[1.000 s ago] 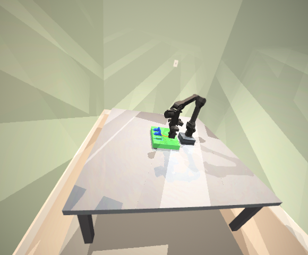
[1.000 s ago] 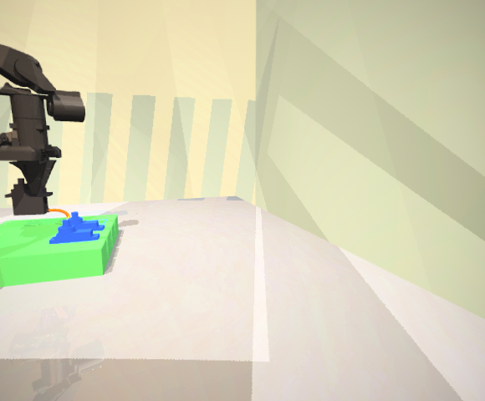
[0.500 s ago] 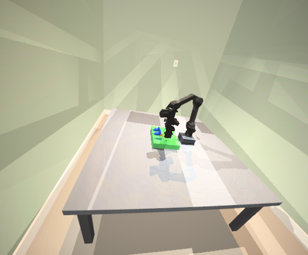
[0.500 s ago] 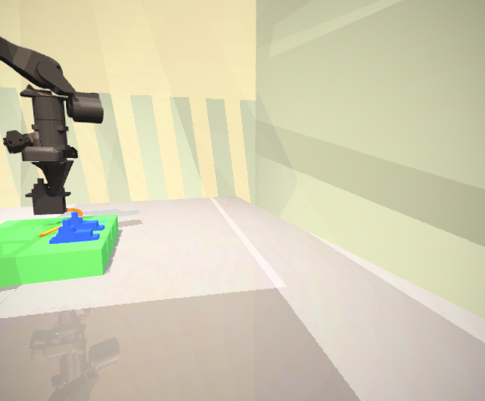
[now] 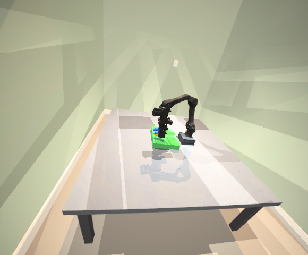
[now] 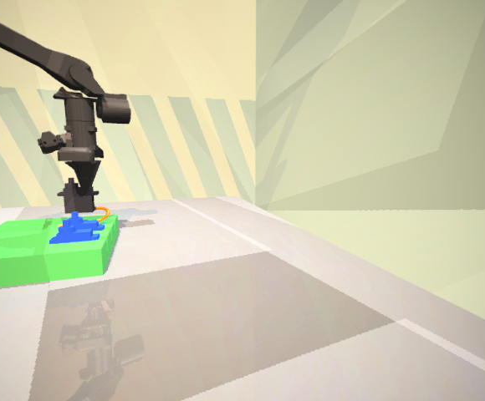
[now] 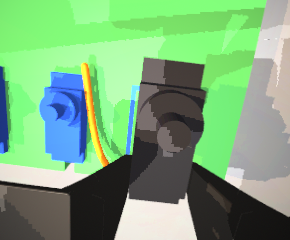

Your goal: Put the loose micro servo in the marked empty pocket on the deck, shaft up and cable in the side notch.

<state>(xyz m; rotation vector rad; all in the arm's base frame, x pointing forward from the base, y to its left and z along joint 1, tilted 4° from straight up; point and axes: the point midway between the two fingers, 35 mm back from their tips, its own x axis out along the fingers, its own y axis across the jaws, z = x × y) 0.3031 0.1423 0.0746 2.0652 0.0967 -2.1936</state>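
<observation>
Now: gripper tip 100 mm past the green deck, 90 mm to the left of it and 100 mm above it.
</observation>
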